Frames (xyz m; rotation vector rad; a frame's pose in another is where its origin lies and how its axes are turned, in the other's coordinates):
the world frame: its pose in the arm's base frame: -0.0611 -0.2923 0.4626 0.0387 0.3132 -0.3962
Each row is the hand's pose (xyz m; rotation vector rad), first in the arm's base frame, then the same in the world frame.
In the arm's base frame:
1: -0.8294 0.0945 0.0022 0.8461 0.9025 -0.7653
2: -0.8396 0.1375 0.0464 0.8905 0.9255 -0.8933
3: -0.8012 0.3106 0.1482 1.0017 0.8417 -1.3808
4: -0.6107 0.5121 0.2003 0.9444 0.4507 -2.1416
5: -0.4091 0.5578 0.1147 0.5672 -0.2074 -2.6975
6: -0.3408 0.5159 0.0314 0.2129 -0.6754 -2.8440
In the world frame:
1: -0.6753 0.0716 -0.7005 0.6991 0.7395 -0.2940
2: -0.7139 0.1063 -0.6656 0.7520 0.7716 -0.4156
3: -0.7762 0.2783 -0.5745 0.9312 0.7265 -0.8740
4: -0.7008 0.5364 -0.4889 1.0487 0.3988 -1.6100
5: -0.5151 0.6583 -0.5159 0.9130 -0.2041 -2.2113
6: -0.4141 0.6479 -0.5710 0.7118 -0.6578 -2.4364

